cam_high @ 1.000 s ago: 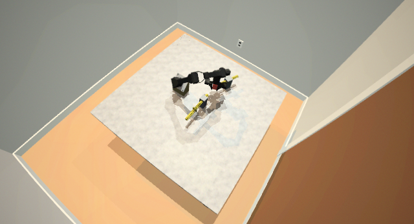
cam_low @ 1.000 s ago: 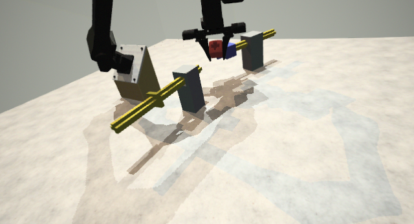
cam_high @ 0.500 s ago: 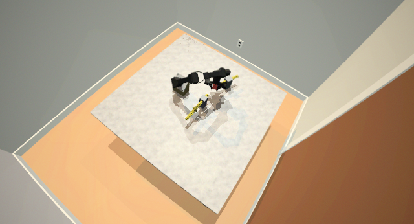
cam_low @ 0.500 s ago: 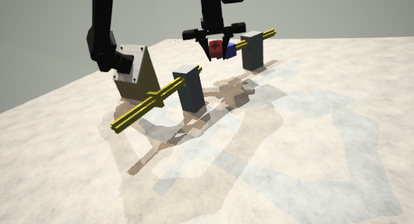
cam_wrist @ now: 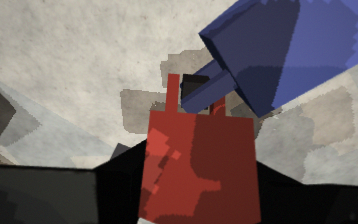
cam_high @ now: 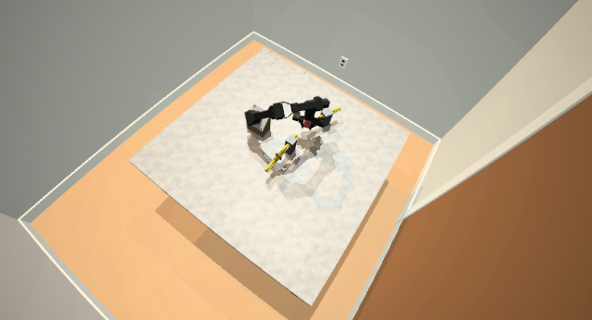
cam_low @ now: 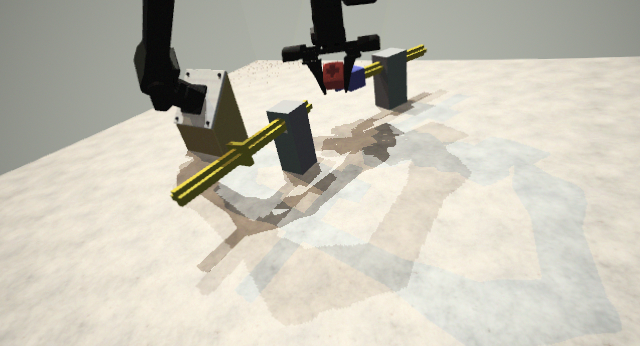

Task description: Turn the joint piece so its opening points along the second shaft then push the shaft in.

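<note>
Right now the red joint piece is 1 cm behind my gripper tip, 2 cm to the left of it and 3 cm above it.
</note>
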